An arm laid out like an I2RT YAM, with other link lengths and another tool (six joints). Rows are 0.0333 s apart.
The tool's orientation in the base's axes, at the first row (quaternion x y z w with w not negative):
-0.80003, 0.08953, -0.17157, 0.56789
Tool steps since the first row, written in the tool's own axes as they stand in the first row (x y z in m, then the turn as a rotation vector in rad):
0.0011, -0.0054, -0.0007, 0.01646, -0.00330, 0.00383
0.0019, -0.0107, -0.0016, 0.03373, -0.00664, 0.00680
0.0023, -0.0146, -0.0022, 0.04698, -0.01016, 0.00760
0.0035, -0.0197, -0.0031, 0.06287, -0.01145, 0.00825
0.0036, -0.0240, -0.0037, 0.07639, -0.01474, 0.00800
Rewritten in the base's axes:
0.0005, 0.0008, 0.0055, 0.01650, -0.00108, 0.00481
0.0006, 0.0016, 0.0109, 0.03342, -0.00318, 0.01005
0.0005, 0.0022, 0.0148, 0.04580, -0.00577, 0.01541
0.0011, 0.0028, 0.0200, 0.06067, -0.01013, 0.01918
0.0007, 0.0037, 0.0243, 0.07292, -0.01381, 0.02468

